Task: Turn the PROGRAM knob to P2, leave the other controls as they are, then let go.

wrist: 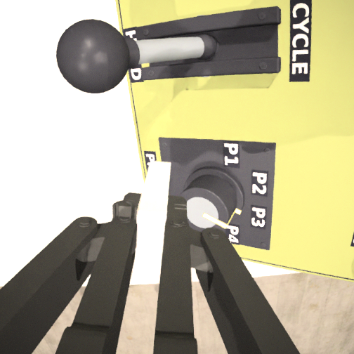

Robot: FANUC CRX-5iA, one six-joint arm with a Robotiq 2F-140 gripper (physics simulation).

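The PROGRAM knob [212, 192] is a dark round knob with a light grey cap, on a dark plate [175, 150] with labels P1, P2, P3 and P4. Its pale yellow pointer line runs towards the lower right, and seems nearest P3, not P2. My gripper [158, 179] is shut and empty, with its pale fingertip pads together. It shows just left of the knob in the wrist view, over the plate's left part, and its right finger overlaps the knob's edge in the picture. Whether it touches the knob cannot be told. Part of the plate's title is hidden.
A lever with a black ball [93, 56] and a light grey rod stands in a dark slotted guide [215, 67] at the top, beside the CYCLE label [300, 42]. The yellow panel [315, 110] has its edge left of the knob plate. A beige surface [310, 310] shows below.
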